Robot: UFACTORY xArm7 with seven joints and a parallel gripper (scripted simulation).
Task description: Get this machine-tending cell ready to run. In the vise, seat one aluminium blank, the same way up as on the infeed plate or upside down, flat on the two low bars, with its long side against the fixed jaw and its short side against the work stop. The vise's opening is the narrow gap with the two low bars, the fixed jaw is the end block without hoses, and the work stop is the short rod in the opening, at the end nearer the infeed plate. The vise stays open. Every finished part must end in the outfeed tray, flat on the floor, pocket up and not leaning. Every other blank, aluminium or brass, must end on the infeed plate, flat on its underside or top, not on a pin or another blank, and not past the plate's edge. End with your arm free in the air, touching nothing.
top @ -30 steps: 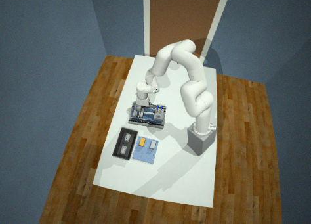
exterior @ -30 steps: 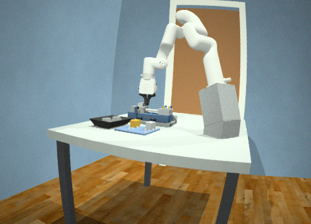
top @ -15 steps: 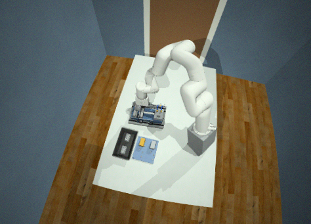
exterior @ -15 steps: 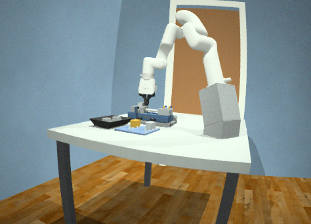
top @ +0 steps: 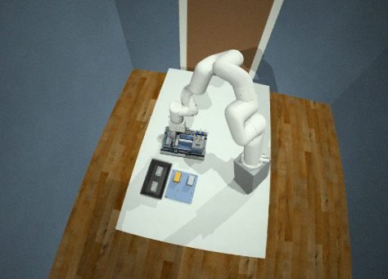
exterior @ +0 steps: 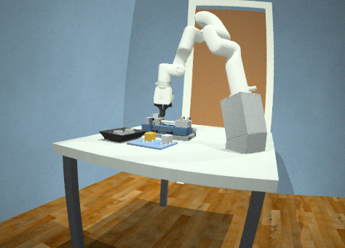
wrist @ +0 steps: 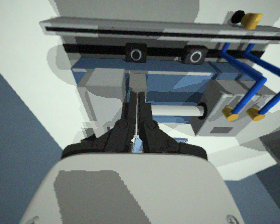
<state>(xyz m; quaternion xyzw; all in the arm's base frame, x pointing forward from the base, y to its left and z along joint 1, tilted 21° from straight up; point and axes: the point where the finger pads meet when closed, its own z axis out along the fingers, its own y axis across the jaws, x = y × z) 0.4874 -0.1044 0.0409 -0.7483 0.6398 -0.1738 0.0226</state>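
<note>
My gripper is now 50 mm short of the fixed jaw, 40 mm to the right of it and 40 mm above it. Round my hand: vise: 50 mm behind, 30 mm to the left, 80 mm below; then hosed end block: 140 mm behind, 20 mm to the left, 40 mm below; then grey rail: 40 mm behind, 60 mm to the right, 90 mm below.
</note>
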